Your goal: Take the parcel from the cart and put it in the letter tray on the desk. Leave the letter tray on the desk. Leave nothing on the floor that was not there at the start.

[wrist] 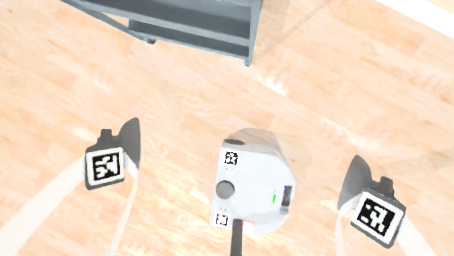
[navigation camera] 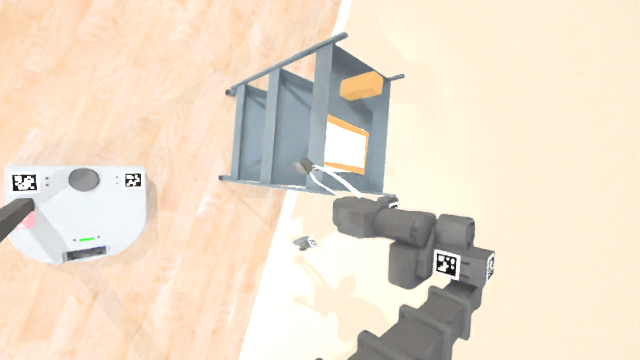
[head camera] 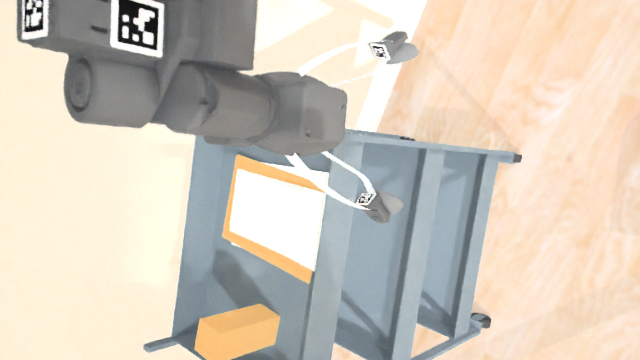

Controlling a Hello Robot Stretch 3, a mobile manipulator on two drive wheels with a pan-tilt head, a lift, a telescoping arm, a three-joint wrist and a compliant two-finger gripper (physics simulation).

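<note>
The parcel, an orange box, stands in the top tray of the blue-grey cart, toward the end away from my gripper. My gripper is wide open, with nothing between its fingers. It is at the other end of the cart; in the head view one finger overlaps the cart's front and the other shows beyond its end. In the wrist view the fingers point back toward my base, and the parcel does not show. The desk and letter tray do not show in these views.
A flat orange folder with white paper lies in the cart's top tray beside the parcel. The cart has lower shelves and stands close to a cream wall. My base stands on the wooden floor.
</note>
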